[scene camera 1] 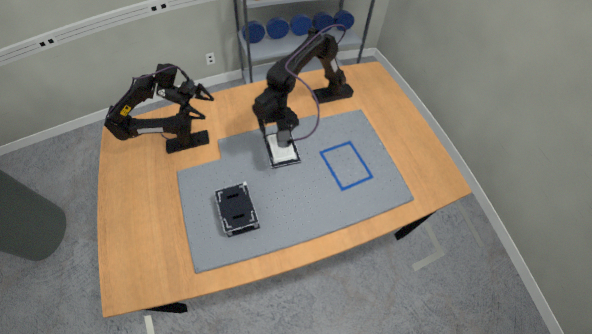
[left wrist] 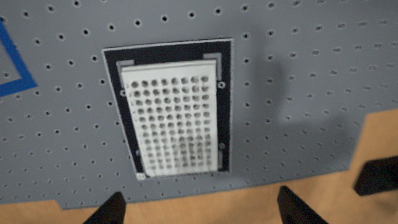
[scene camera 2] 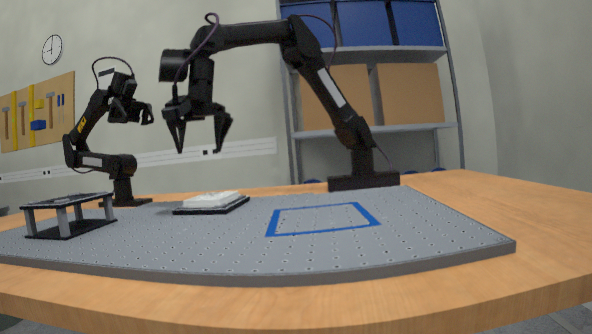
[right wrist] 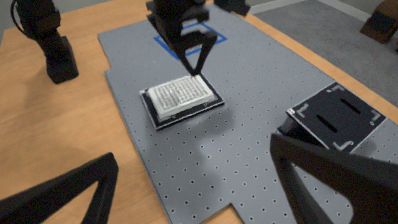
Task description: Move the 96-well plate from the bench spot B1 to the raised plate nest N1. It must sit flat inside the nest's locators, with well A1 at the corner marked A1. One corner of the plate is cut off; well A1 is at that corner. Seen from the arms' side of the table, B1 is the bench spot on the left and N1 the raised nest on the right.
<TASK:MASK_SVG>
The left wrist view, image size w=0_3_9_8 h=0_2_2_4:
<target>white 96-well plate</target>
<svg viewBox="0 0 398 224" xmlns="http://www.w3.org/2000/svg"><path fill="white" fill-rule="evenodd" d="M214 59L123 67L123 79L148 174L156 175L216 169Z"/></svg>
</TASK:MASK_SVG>
